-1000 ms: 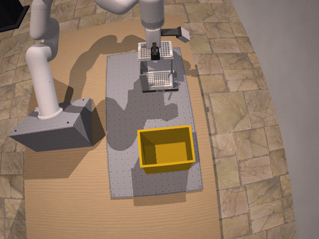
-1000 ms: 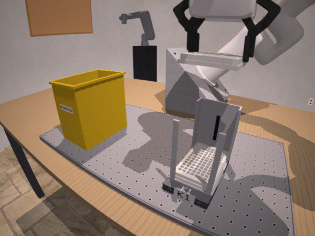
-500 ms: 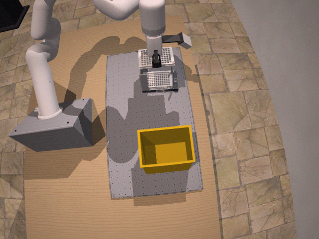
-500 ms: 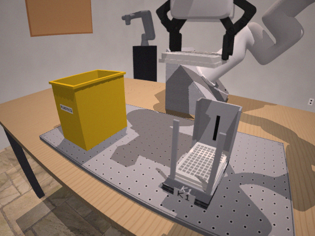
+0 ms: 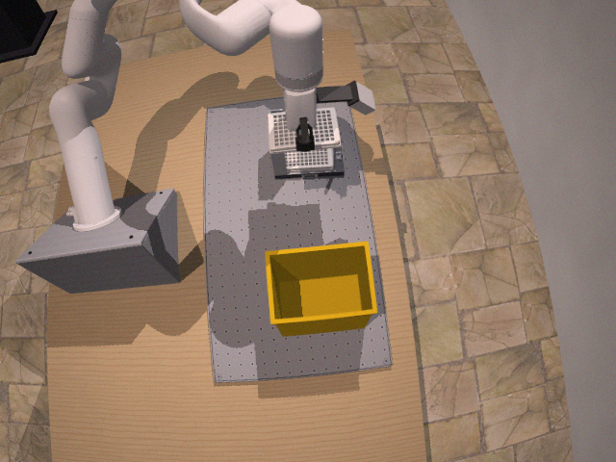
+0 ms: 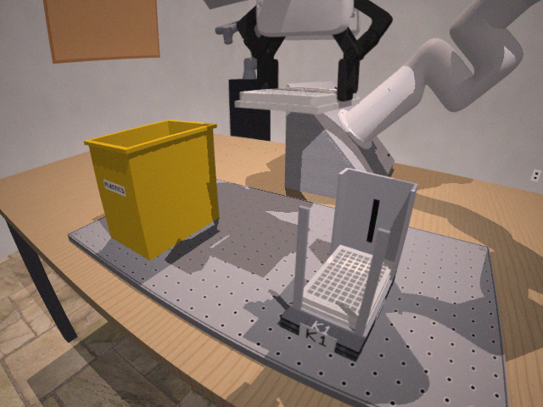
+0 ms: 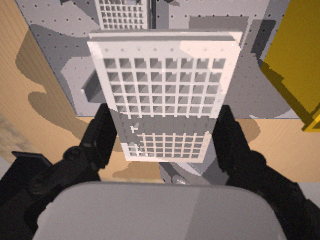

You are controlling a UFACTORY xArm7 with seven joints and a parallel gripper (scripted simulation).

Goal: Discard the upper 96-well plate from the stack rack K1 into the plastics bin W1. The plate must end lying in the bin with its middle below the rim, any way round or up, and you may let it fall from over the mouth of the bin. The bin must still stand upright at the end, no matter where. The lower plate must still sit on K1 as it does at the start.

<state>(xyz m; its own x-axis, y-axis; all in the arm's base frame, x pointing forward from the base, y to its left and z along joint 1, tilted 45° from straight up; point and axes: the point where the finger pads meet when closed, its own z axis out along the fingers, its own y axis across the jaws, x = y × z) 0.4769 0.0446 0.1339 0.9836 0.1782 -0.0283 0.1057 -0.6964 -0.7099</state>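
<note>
Now: hand 27 cm to the left of the yellow plastics bin W1, 16 cm above it and 3 cm short of it.
</note>
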